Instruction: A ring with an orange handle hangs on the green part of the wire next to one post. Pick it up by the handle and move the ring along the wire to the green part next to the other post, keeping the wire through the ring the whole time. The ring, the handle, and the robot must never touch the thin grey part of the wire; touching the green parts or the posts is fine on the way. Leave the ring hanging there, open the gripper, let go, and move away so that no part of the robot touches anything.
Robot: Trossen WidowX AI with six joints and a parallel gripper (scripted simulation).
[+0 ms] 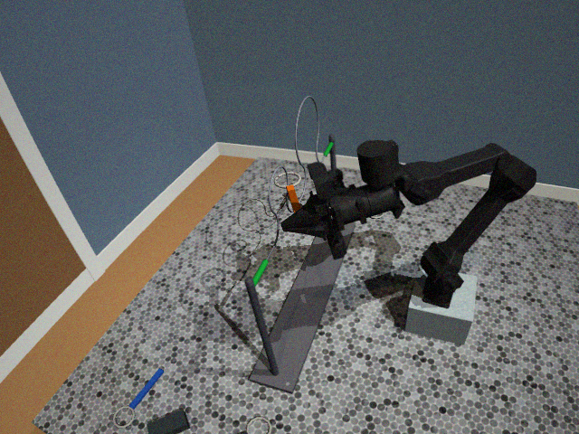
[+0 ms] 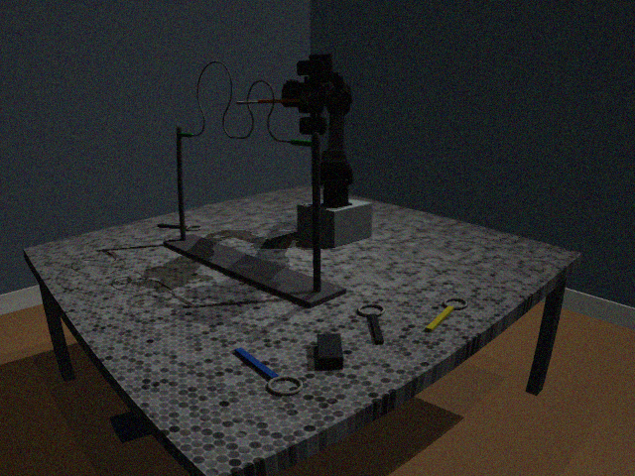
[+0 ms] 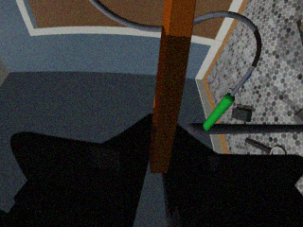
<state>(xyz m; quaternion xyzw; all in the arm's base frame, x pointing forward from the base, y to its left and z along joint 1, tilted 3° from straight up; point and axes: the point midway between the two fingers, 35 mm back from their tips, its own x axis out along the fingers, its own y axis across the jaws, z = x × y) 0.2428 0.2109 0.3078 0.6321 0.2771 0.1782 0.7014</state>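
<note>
Now: gripper tip 3 cm short of the orange-handled ring and 10 cm to the left of it. The rest, counted from my gripper tip: yellow-handled ring 12 cm behind, 34 cm to the left, 41 cm below; blue-handled ring 30 cm ahead, 32 cm to the left, 41 cm below; dark block 18 cm ahead, 32 cm to the left, 40 cm below.
</note>
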